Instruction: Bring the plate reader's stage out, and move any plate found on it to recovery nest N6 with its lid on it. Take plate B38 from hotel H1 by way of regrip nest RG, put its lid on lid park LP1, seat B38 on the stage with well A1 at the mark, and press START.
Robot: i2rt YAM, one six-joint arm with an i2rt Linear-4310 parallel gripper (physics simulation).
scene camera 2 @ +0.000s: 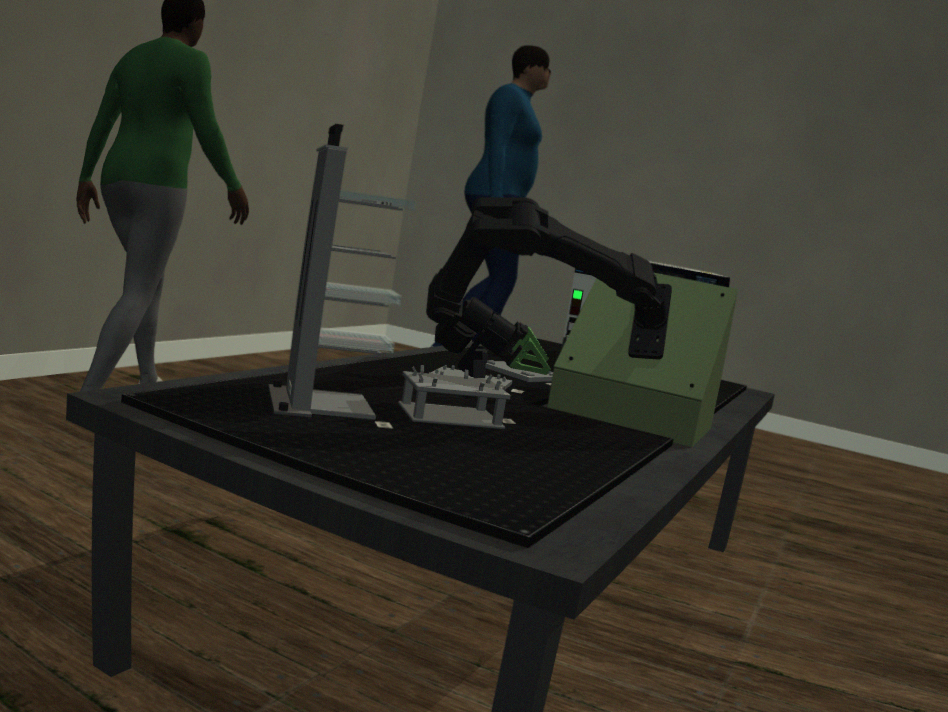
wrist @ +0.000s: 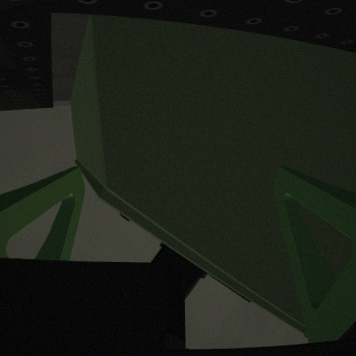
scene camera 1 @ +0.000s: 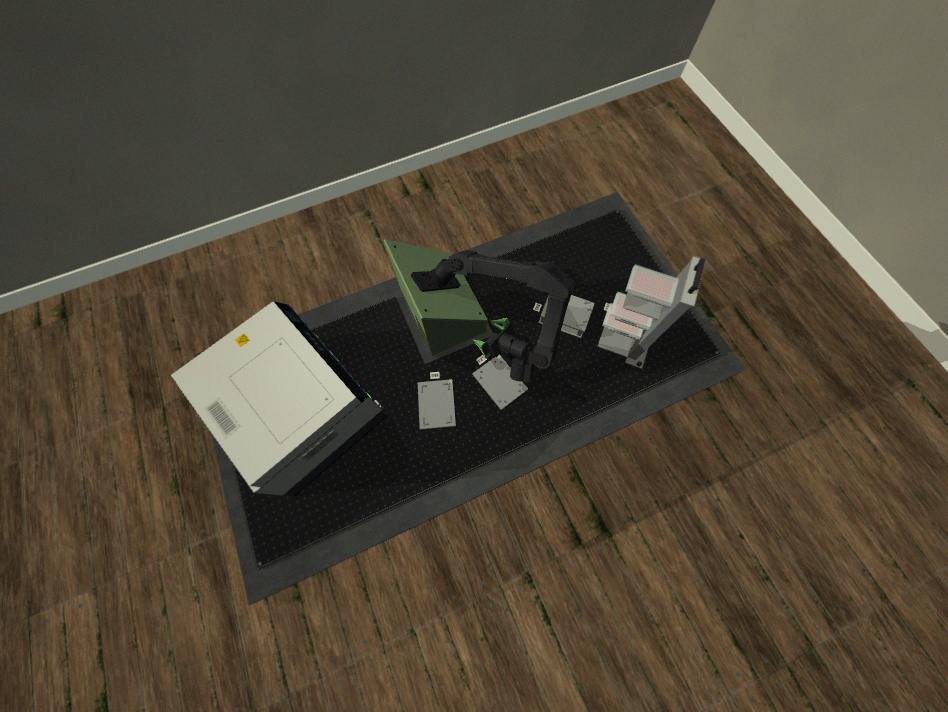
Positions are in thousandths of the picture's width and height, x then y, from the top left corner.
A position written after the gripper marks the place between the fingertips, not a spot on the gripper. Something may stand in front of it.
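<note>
The gripper (scene camera 2: 578, 515) and (wrist: 501, 496) is open; it holds nothing.
</note>
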